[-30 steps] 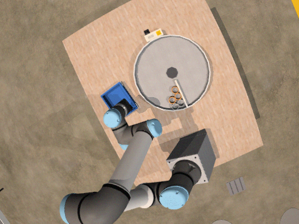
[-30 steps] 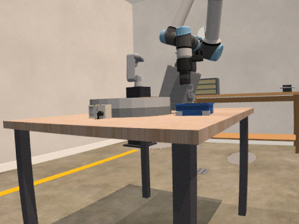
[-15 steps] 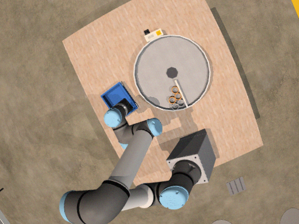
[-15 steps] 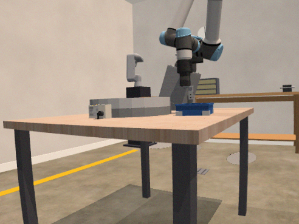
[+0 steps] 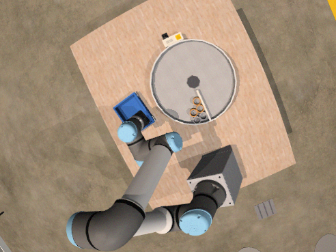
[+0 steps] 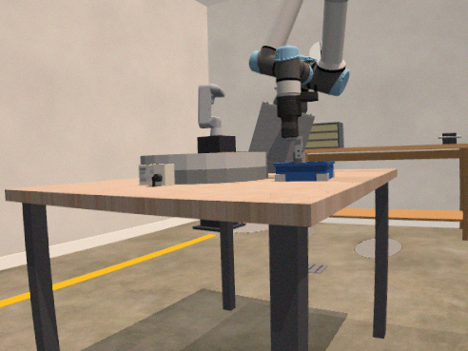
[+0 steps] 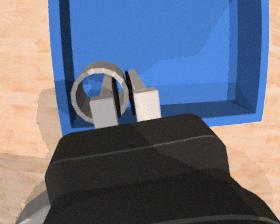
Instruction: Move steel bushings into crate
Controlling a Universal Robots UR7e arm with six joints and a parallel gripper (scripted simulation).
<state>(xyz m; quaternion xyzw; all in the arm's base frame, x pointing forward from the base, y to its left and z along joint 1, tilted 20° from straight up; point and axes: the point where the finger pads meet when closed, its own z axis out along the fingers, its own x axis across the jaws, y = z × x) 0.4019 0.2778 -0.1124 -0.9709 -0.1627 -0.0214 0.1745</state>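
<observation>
The blue crate lies 50 mm below my hand, 40 mm to the left of it and 30 mm ahead of it. The rest, counted from my hand: grey turntable: 310 mm to the right, 80 mm ahead, 30 mm below.
</observation>
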